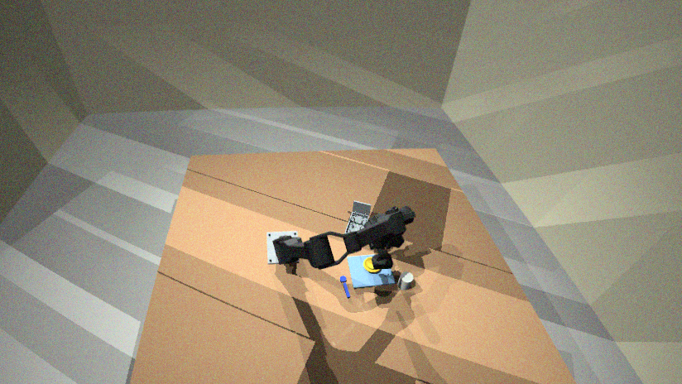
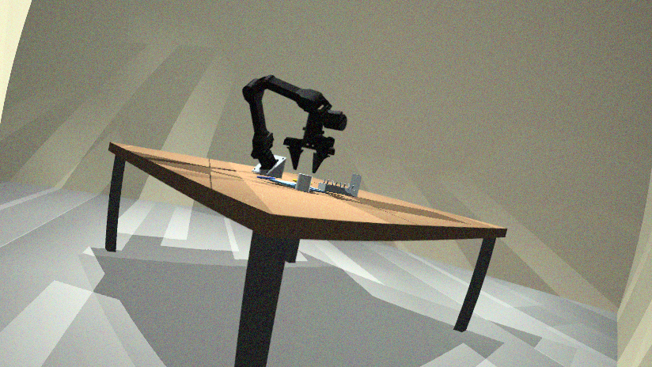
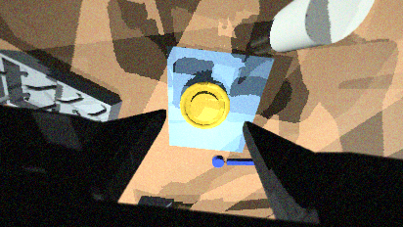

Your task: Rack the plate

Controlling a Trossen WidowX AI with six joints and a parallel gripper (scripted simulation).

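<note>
Right now the yellow plate is 4 cm below my gripper tip. Also, from my gripper tip: blue spoon: 12 cm behind, 5 cm to the right, 5 cm below; light blue mat: 1 cm behind, 1 cm to the right, 5 cm below; white cup: 9 cm ahead, 10 cm to the right, 3 cm below.
</note>
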